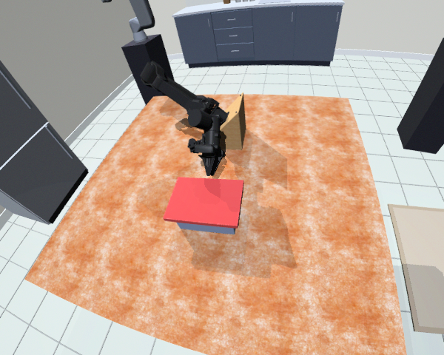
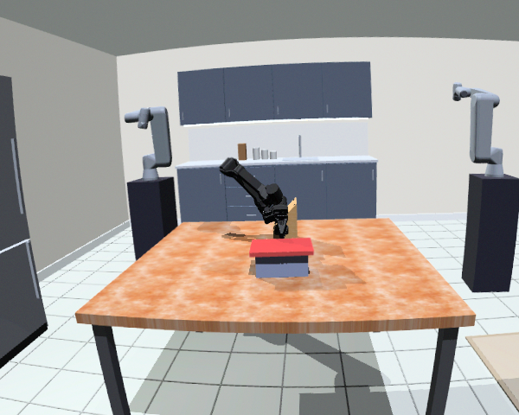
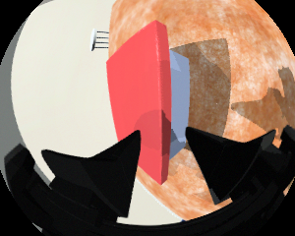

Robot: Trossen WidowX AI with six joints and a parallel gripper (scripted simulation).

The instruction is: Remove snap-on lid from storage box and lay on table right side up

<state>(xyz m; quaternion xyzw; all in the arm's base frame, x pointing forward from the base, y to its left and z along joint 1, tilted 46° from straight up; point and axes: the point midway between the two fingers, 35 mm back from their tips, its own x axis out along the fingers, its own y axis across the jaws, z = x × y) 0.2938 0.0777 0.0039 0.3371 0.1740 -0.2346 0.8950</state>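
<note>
Right now my gripper tip is 90 mm short of the red lid, 10 mm to the right of it and 10 mm above it. The rest, counted from my gripper tip: storage box (90 mm ahead, 60 mm below, 10 mm to the left).
</note>
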